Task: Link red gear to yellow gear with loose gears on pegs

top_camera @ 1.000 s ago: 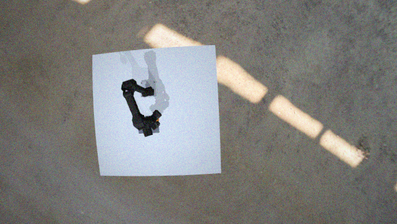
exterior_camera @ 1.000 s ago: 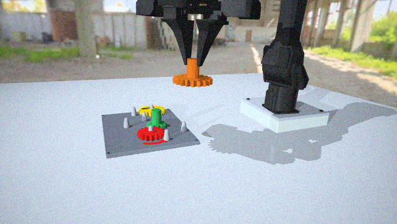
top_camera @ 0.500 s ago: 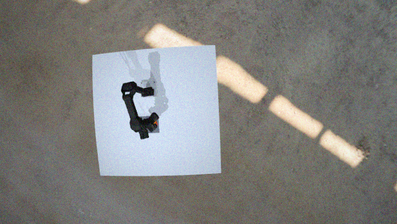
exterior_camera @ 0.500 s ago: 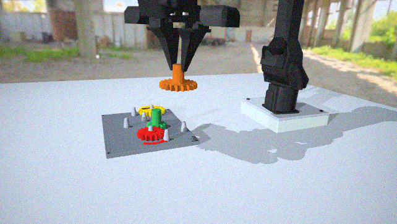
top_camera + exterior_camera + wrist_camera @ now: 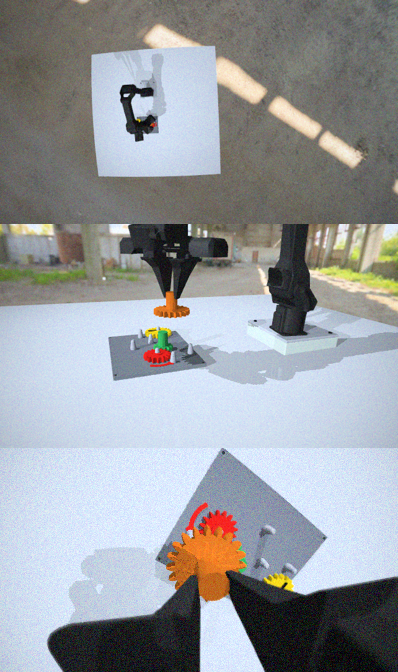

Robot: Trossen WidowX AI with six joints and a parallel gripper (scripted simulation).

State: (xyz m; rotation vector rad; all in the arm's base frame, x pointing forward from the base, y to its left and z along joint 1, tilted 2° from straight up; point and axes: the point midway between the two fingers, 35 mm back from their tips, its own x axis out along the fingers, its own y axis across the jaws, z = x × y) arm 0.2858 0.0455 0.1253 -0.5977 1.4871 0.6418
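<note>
My gripper tip is now 10 cm above the small green gear, 5 cm to the left of it and 1 cm short of it. Also, from my gripper tip: red arrow: 12 cm below, 2 cm to the left, 2 cm ahead; then large orange gear: 1 cm below; then red gear: 11 cm below, 3 cm ahead, 1 cm to the right.
</note>
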